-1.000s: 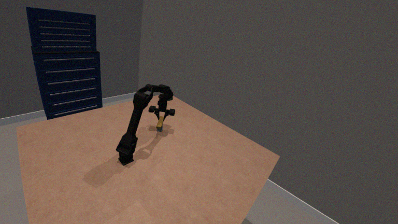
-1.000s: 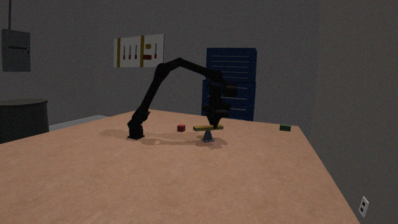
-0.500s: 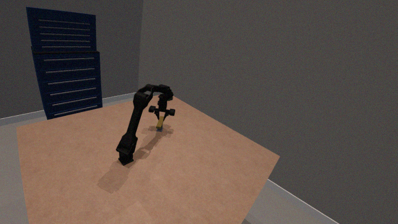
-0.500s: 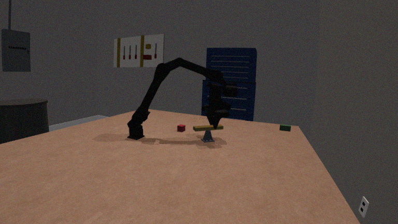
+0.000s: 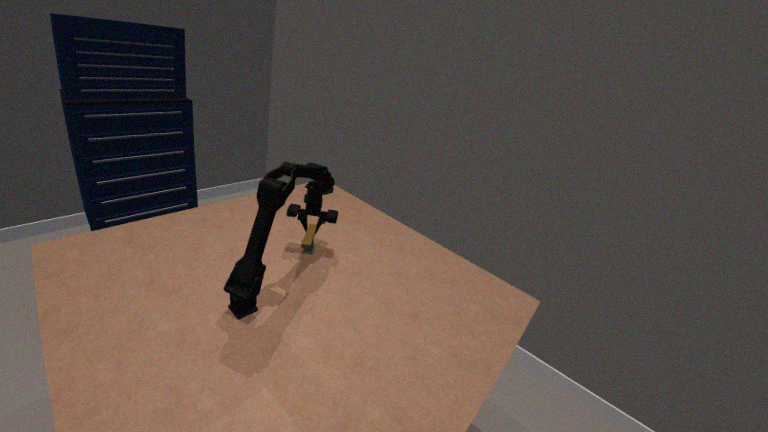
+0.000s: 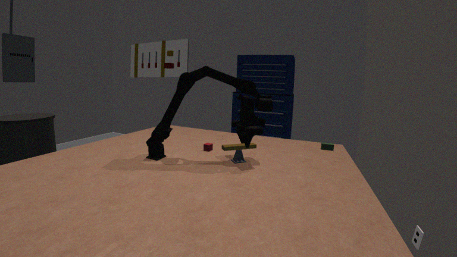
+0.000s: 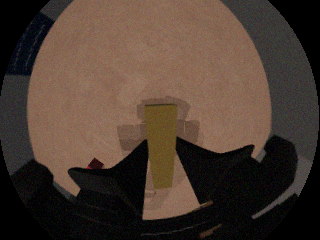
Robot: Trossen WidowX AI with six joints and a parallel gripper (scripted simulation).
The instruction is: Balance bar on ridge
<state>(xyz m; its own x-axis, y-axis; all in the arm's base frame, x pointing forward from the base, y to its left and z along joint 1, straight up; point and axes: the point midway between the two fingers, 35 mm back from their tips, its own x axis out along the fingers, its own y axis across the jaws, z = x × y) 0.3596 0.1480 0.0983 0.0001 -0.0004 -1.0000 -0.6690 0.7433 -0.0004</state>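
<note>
Now: the yellow bar 20 mm to the right of my gripper tip and 20 mm behind it. Round my gripper tip: red cube (210 mm behind, 60 mm to the left, 50 mm below); green block (380 mm ahead, 350 mm to the left, 50 mm below).
</note>
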